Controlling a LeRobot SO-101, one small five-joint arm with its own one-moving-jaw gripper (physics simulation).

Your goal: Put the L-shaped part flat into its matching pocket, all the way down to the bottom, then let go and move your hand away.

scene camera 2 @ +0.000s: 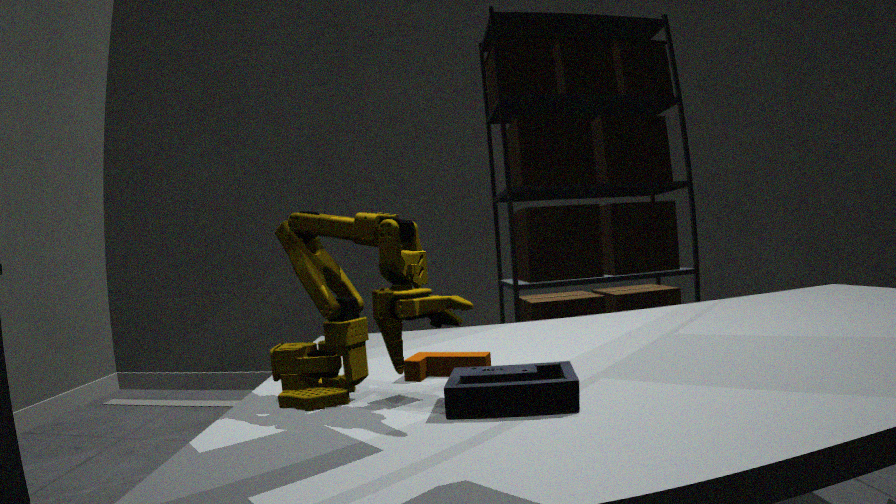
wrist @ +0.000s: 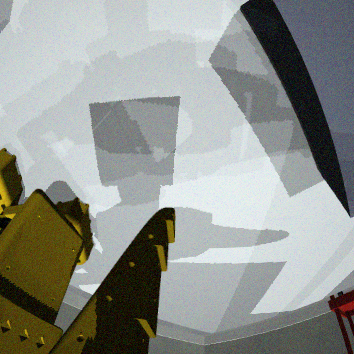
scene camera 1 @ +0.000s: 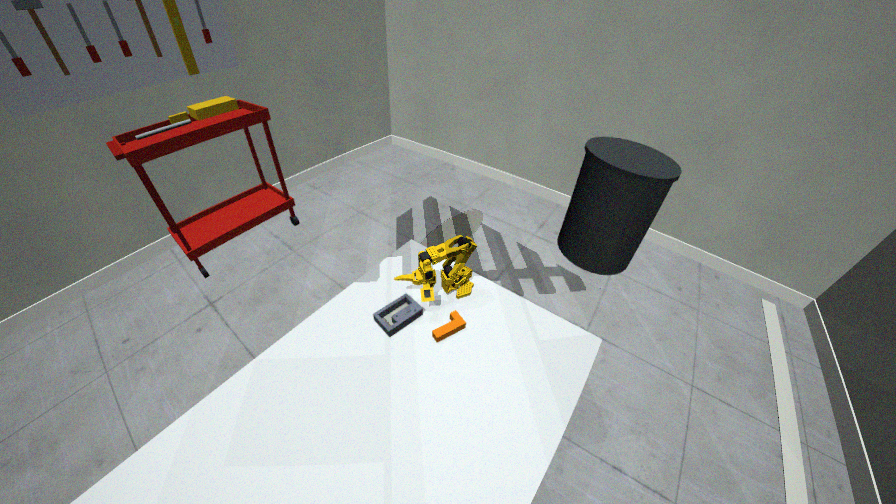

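Seen in the pictures: hand, its tool point: (scene camera 2: pixel 401 370) (wrist: pixel 174 220); arm's base, origin of its link: (scene camera 2: pixel 333 397) (wrist: pixel 36 197) (scene camera 1: pixel 454 290).
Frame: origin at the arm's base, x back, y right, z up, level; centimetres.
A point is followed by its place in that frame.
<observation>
The orange L-shaped part (scene camera 1: pixel 448 328) {x -16.6, y -9.0, z 3.0 cm} (scene camera 2: pixel 454 363) {x -16.2, y -7.0, z 2.0 cm} lies flat on the white table (scene camera 1: pixel 325 407) {x -57.4, y 3.0, z 0.0 cm} (scene camera 2: pixel 720 376) {x -48.0, y 9.5, z 0.0 cm}. The dark grey block with the pocket (scene camera 1: pixel 390 329) {x -28.5, y 4.9, z 3.6 cm} (scene camera 2: pixel 510 401) {x -20.7, y 12.3, z 1.8 cm} stands beside it, apart from it, and part of the pocket's recess shows. My gripper (scene camera 1: pixel 411 289) {x -9.5, y 5.0, z 4.4 cm} (scene camera 2: pixel 435 338) is fully open and empty. Its fixed jaw points down, with the tip a little above the table, near the short end of the part in the scene camera 2 view. The moving jaw is swung out sideways. In the wrist view one notched jaw shows; the part and the block do not show there.
The arm's base stands at the table's corner, behind the part and the block. On the floor beyond are a red cart (scene camera 1: pixel 194 133) (wrist: pixel 345 302) and a black bin (scene camera 1: pixel 617 210). A shelf rack (scene camera 2: pixel 492 162) with boxes stands behind the table.
</observation>
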